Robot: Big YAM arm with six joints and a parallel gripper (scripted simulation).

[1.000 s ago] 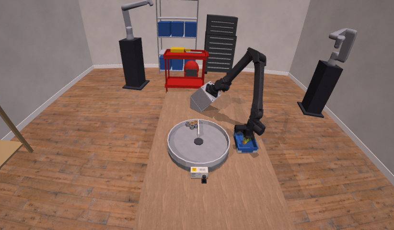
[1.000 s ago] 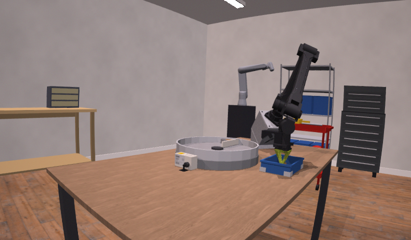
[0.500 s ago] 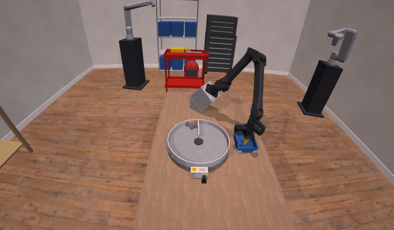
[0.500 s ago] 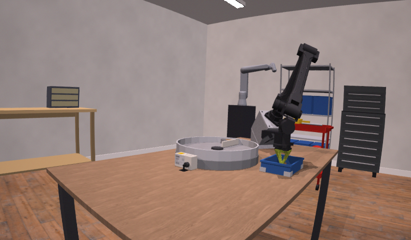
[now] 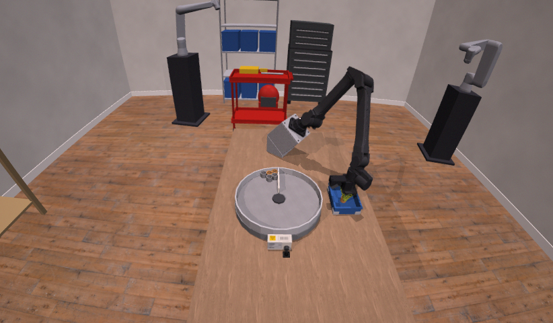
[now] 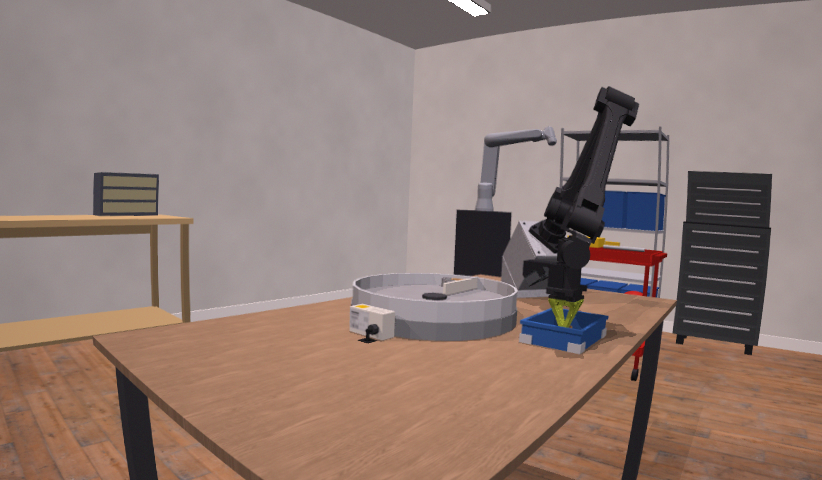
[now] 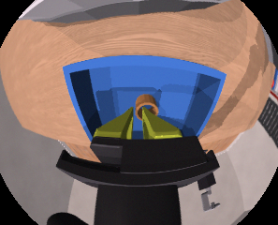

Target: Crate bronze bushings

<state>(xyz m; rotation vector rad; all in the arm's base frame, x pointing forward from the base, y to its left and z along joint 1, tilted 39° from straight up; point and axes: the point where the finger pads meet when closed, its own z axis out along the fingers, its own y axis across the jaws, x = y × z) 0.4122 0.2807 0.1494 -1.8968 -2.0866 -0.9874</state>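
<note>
Now: the crate 1 cm below my hand and 1 cm behind it. Round my hand: turning table: 34 cm to the right, 9 cm ahead, 2 cm above.
</note>
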